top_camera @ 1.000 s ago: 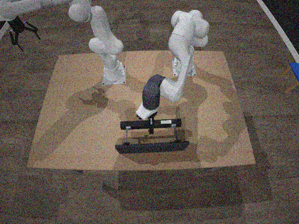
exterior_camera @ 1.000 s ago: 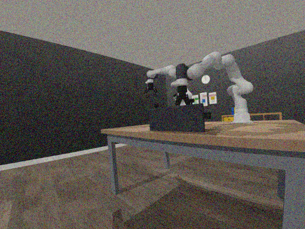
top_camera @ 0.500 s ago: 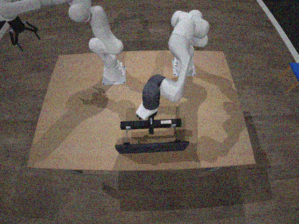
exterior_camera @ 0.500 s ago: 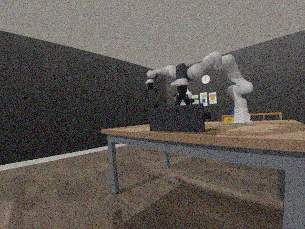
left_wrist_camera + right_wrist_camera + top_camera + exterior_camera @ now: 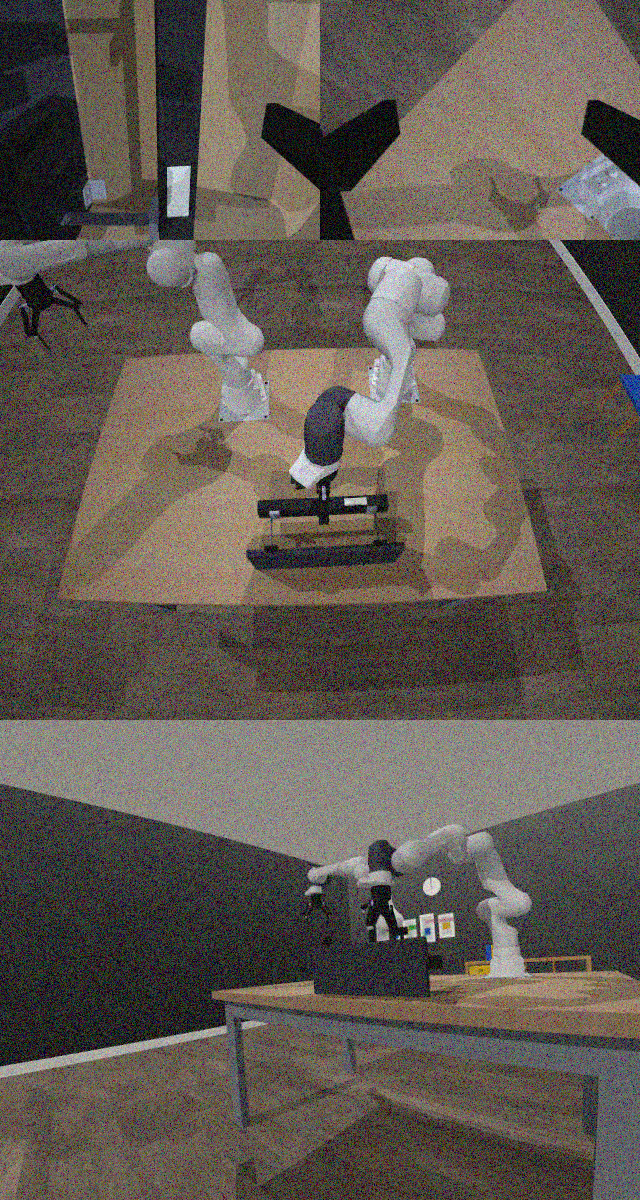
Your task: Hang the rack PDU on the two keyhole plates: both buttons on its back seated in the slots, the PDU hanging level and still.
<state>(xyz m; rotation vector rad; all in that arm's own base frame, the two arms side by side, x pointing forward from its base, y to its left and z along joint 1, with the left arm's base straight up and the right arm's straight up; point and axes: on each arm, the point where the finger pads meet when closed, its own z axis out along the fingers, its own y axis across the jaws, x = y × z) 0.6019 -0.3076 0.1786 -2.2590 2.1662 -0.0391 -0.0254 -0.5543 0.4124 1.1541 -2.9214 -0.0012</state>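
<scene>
Right now my left hand is 1 cm to the left of the rack PDU and 7 cm above it. Also, from my left hand: dark upright panel: 15 cm ahead, 1 cm to the right, 10 cm below.
</scene>
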